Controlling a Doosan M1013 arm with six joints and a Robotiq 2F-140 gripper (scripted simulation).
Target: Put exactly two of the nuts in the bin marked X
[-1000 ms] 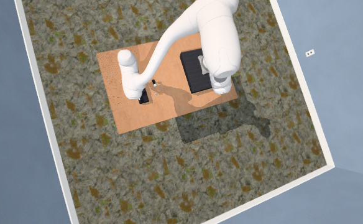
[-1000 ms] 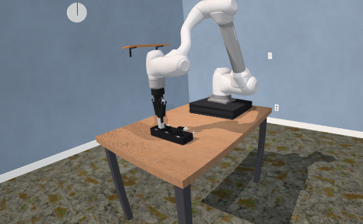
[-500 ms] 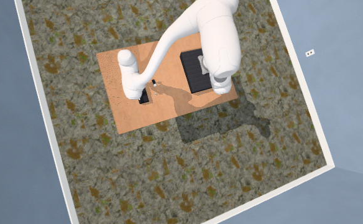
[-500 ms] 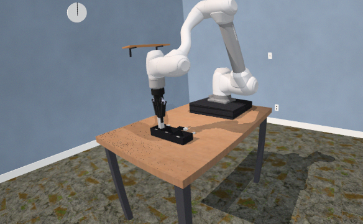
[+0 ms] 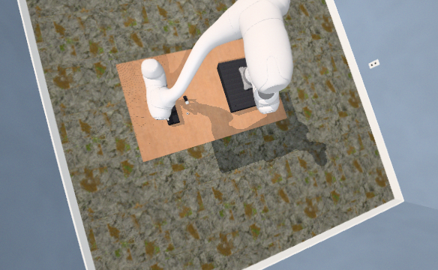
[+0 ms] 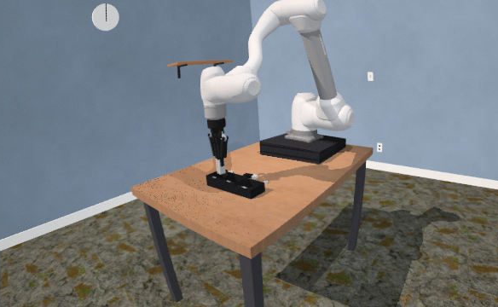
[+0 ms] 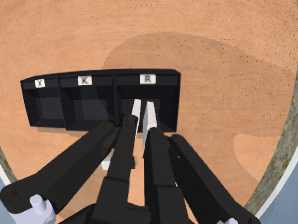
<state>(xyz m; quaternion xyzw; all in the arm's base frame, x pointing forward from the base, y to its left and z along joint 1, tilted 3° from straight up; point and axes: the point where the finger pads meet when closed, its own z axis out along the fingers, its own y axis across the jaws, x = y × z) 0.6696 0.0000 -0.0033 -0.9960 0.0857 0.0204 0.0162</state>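
The black bin row lies 80 mm to the left of my hand and 60 mm below it. Also, from my hand: white piece: 120 mm behind, 80 mm below, 70 mm to the right; pale nut: 150 mm to the left, 110 mm behind, 80 mm below.
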